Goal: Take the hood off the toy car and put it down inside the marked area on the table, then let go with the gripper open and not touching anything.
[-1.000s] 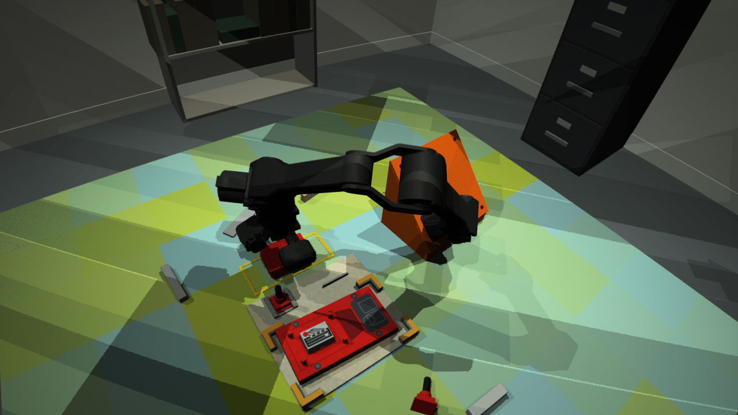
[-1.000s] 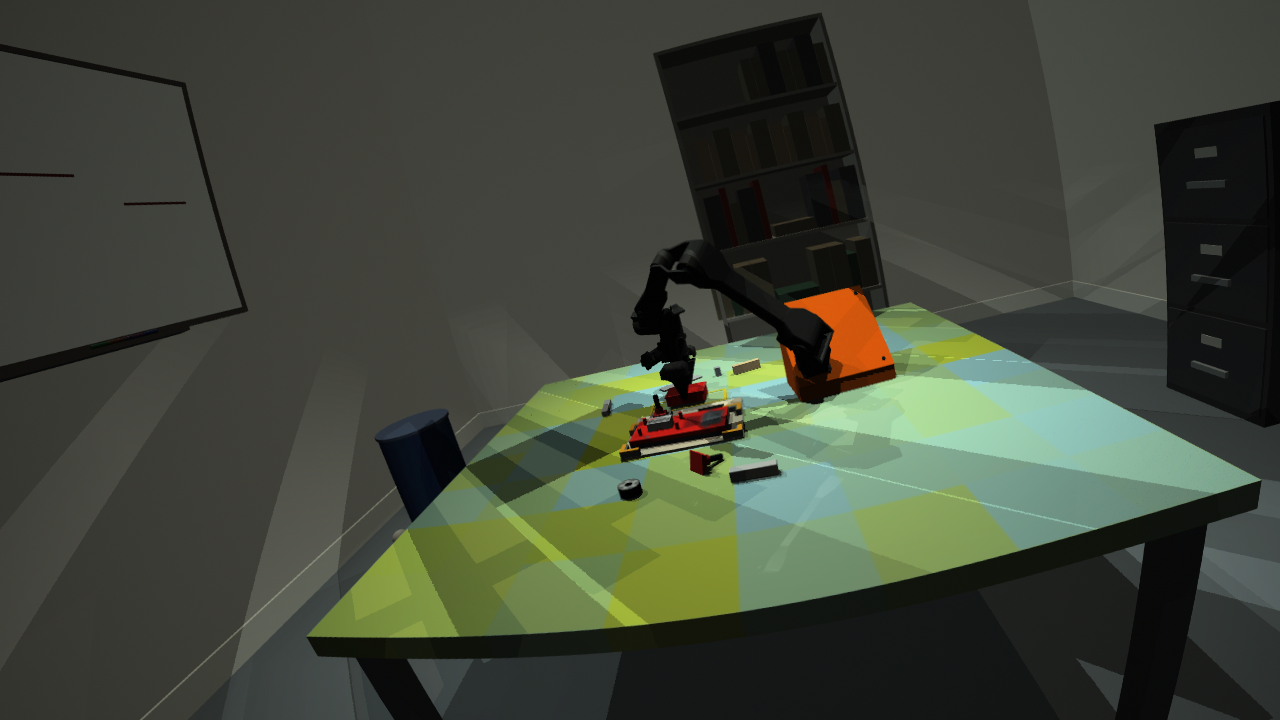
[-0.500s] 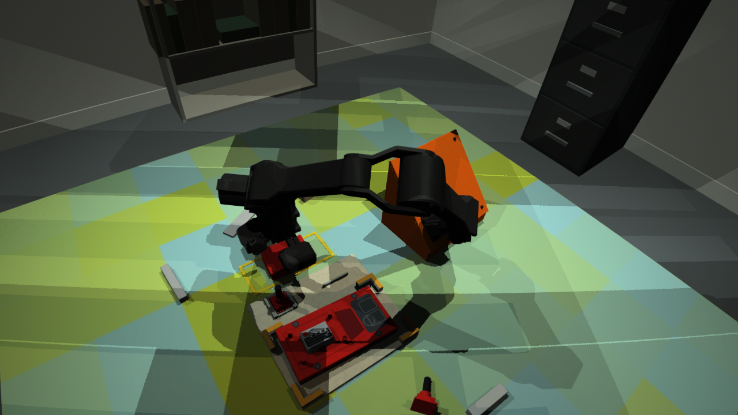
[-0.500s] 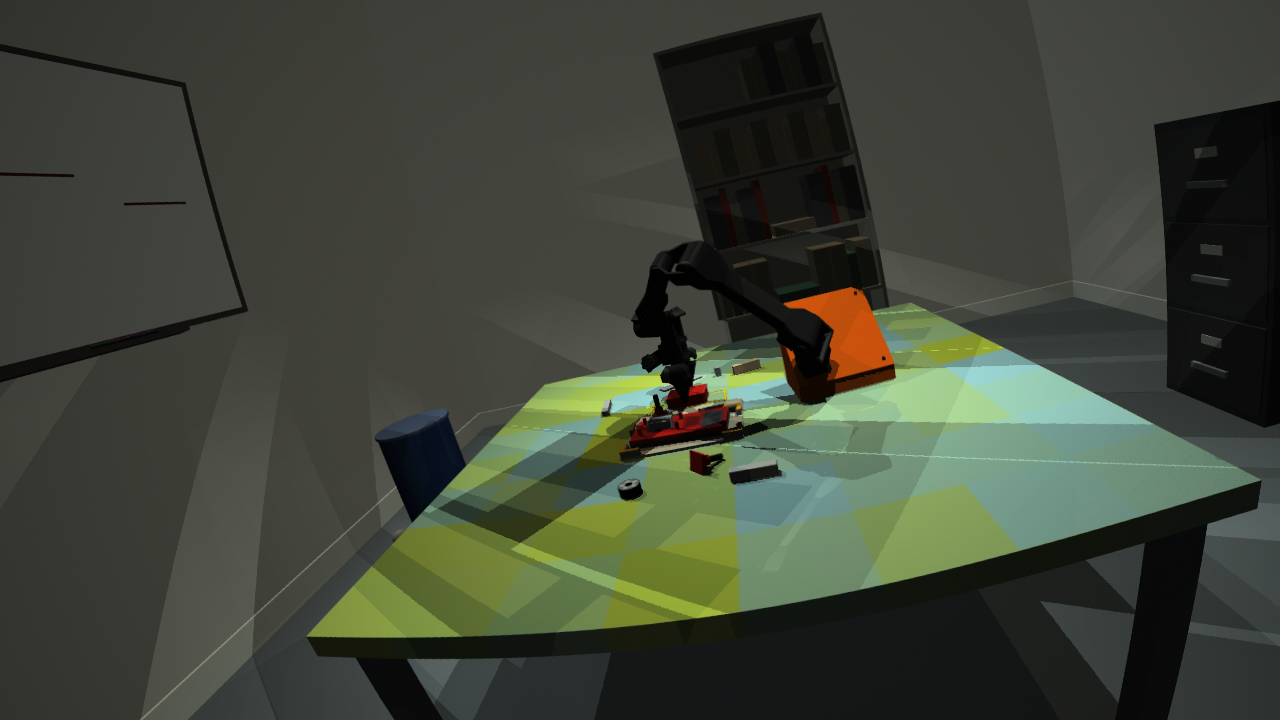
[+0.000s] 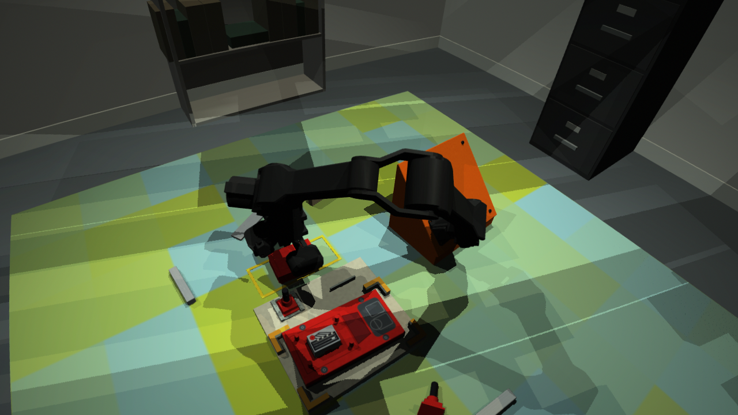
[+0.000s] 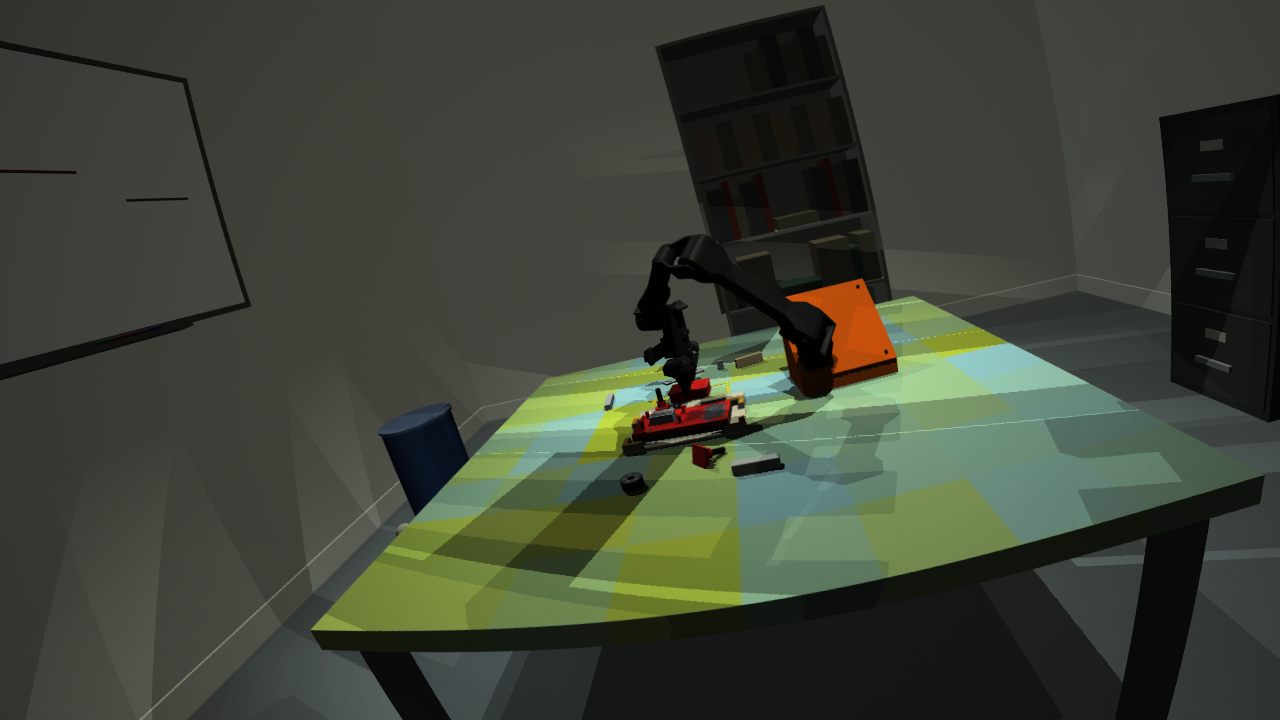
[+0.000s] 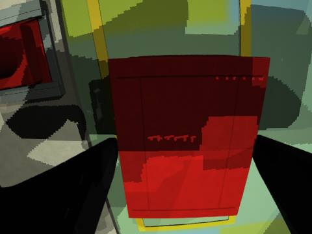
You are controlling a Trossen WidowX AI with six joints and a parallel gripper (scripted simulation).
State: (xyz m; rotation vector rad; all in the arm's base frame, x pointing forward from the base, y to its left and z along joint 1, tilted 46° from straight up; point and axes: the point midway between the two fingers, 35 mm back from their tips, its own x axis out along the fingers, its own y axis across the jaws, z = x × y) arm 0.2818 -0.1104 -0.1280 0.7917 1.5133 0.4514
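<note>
Now: the red hood right at my gripper tip. Also, from my gripper tip: small cube: 100 mm behind, 160 mm to the right; then tan block: 170 mm behind, 130 mm to the right; then black ring: 130 mm ahead, 420 mm to the left.
</note>
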